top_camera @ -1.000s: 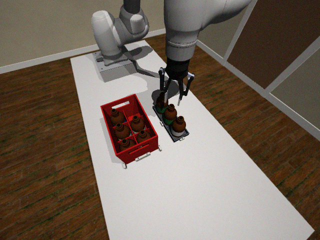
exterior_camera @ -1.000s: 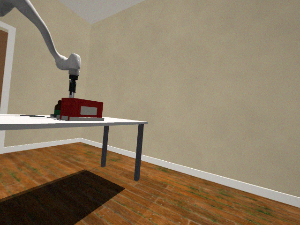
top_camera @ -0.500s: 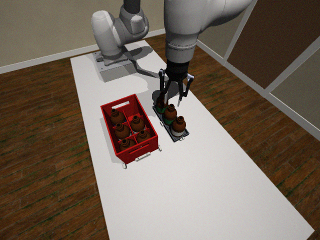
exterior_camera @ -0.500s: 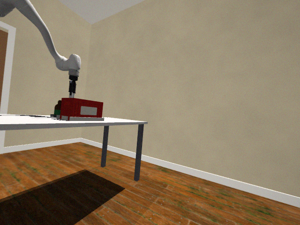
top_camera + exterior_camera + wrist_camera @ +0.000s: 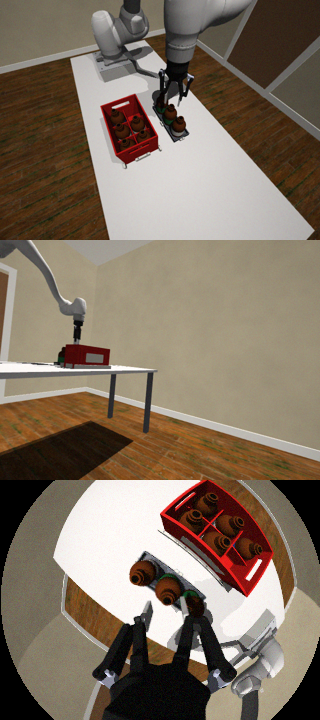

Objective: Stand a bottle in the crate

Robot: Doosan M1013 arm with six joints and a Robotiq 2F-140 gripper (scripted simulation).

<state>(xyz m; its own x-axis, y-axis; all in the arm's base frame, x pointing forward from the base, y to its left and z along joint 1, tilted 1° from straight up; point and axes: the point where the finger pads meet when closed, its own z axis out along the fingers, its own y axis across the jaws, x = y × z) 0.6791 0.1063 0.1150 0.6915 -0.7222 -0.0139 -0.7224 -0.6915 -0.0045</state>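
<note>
Now: hand 130 mm above the bottle. The rest, counted from my hand: red crate (230 mm to the right, 130 mm below, 20 mm behind); dark tray (200 mm below, 10 mm behind).
</note>
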